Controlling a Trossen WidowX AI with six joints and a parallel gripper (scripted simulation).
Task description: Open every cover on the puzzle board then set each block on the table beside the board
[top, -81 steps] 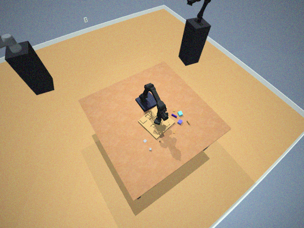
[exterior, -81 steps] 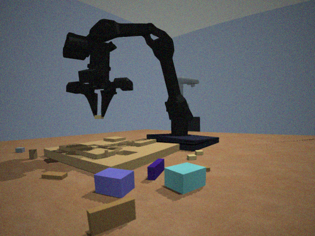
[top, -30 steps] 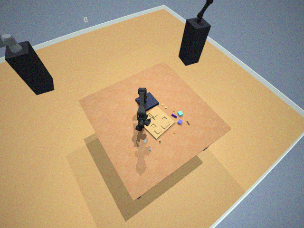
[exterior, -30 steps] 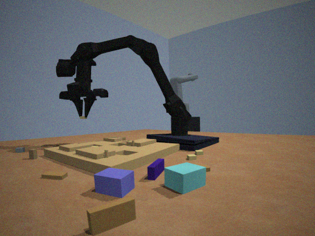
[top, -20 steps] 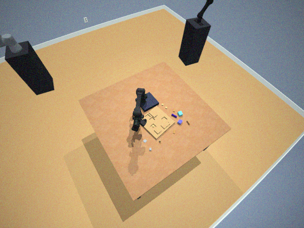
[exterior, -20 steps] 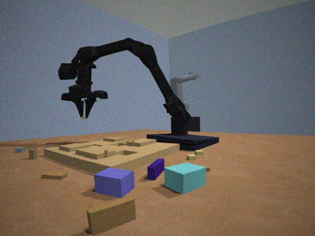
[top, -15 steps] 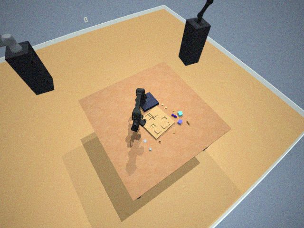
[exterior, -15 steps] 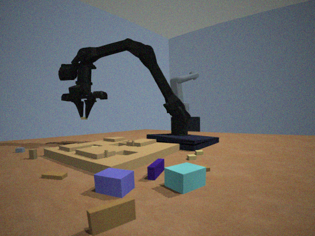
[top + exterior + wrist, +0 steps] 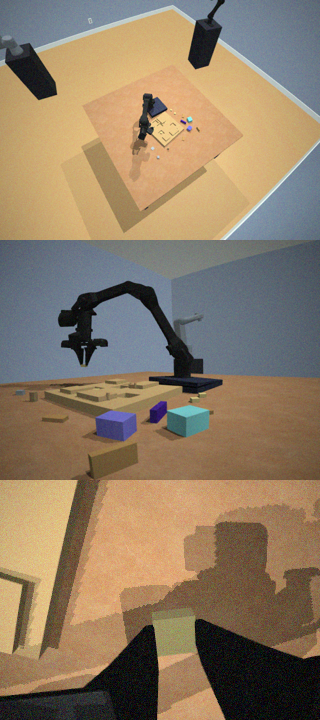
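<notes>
Right now my gripper tip is 20 mm past the tan puzzle board, 210 mm to the right of it and 70 mm above it. From my gripper tip the other things lie so: small grey block 240 mm ahead, 40 mm to the left, 80 mm below; dark purple block 20 mm behind, 450 mm to the left, 70 mm below; cyan block 20 mm behind, 530 mm to the left, 70 mm below.
</notes>
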